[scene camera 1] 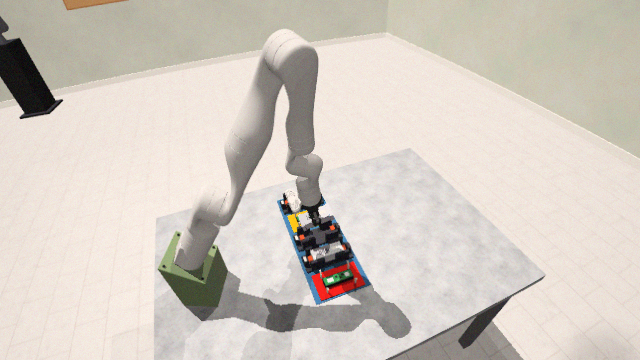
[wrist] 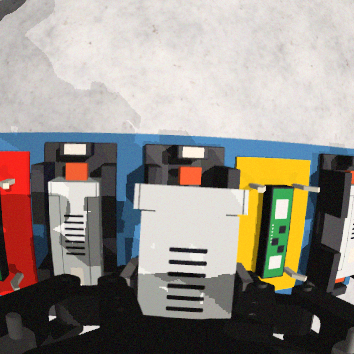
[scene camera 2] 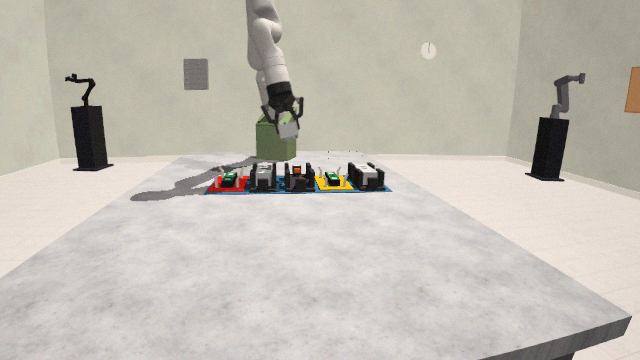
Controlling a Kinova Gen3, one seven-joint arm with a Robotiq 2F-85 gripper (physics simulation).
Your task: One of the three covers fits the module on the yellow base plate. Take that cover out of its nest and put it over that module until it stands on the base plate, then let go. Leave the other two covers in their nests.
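Pixels of known places: gripper, fingertip midpoint: (scene camera 1: 313, 218) (wrist: 185, 276); arm's base, link origin: (scene camera 1: 189, 257).
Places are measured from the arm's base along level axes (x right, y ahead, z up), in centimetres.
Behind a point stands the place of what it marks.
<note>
My gripper (scene camera 2: 288, 126) @(x -10.7, y 42.7, z -4.0 cm) (wrist: 185, 276) @(x -10.7, y 42.7, z -4.0 cm) is shut on a light grey cover (scene camera 2: 288, 132) @(x -11.2, y 49.7, z -2.9 cm) (wrist: 187, 230) @(x -9.8, y 39.5, z -2.2 cm) with several dark slots. It holds the cover slightly tilted, well above the nests in the scene camera 2 view. The middle nest (scene camera 1: 318, 236) @(x -13.6, y 44.7, z -18.6 cm) (scene camera 2: 300, 187) @(x -15.2, y 53.9, z -18.1 cm) is without a cover. The yellow base plate (scene camera 1: 294, 224) @(x -22.7, y 36.1, z -19.0 cm) (scene camera 2: 335, 188) @(x -25.3, y 50.8, z -19.0 cm) (wrist: 249, 225) @(x -21.7, y 42.7, z -19.0 cm) bears a green module (scene camera 2: 332, 178) @(x -24.6, y 45.7, z -17.2 cm) (wrist: 278, 230) @(x -24.5, y 42.5, z -17.0 cm) between upright posts. One cover (scene camera 1: 327, 251) @(x -2.7, y 46.0, z -14.6 cm) (scene camera 2: 263, 172) @(x -4.1, y 51.6, z -14.5 cm) (wrist: 75, 200) @(x -2.9, y 41.6, z -14.5 cm) sits in the nest beside the red plate. Another cover (scene camera 2: 367, 172) @(x -35.2, y 46.9, z -14.7 cm) (wrist: 349, 235) @(x -34.0, y 41.8, z -14.6 cm) sits in the nest beyond the yellow plate.
The nests and plates stand in a row on a blue board (wrist: 131, 147) @(x -7.2, y 36.3, z -19.4 cm). A red plate (scene camera 1: 320, 294) @(x 11.6, y 40.1, z -19.0 cm) (wrist: 20, 215) @(x 3.7, y 45.4, z -19.0 cm) with posts and a green module (scene camera 1: 338, 278) @(x 8.0, y 47.6, z -17.0 cm) (scene camera 2: 229, 178) @(x 6.7, y 50.2, z -16.9 cm) lies at one end. The arm's green pedestal (scene camera 1: 195, 285) @(x 7.6, y 0.9, z -5.0 cm) (scene camera 2: 276, 142) @(x -1.3, y 6.5, z -11.6 cm) stands on the table.
</note>
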